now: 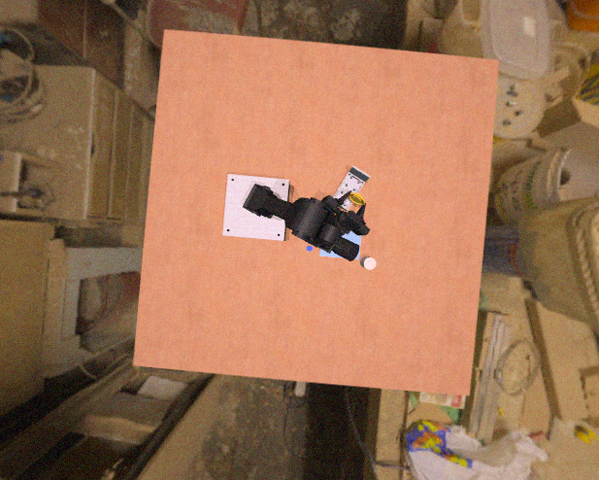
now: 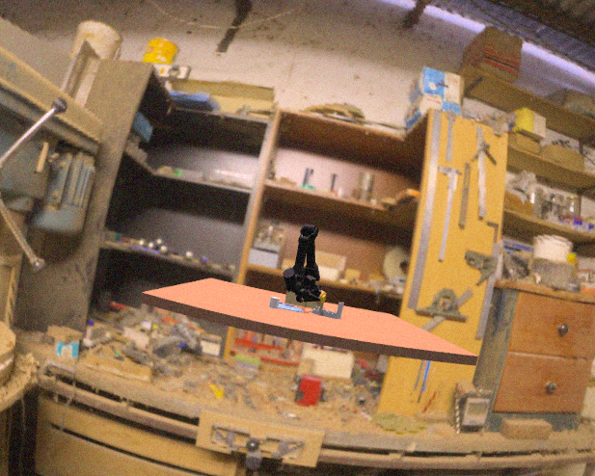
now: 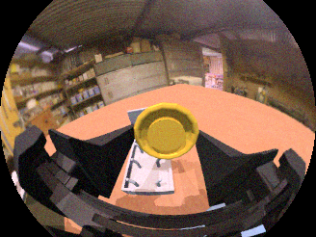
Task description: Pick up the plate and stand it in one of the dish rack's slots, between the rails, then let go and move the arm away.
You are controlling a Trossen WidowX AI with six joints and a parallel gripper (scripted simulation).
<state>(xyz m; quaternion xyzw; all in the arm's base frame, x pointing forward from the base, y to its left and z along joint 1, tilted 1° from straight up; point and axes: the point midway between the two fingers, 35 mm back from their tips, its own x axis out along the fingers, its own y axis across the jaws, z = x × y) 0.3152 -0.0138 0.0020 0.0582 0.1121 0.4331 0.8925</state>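
The dish rack is 20 mm behind my gripper tip, 40 mm to the left of it and 60 mm below it. Round my gripper tip: blue spoon (170 mm behind, 150 mm to the right, 80 mm below); yellow plate (10 mm to the right); light blue mat (50 mm behind, 150 mm to the right, 80 mm below).
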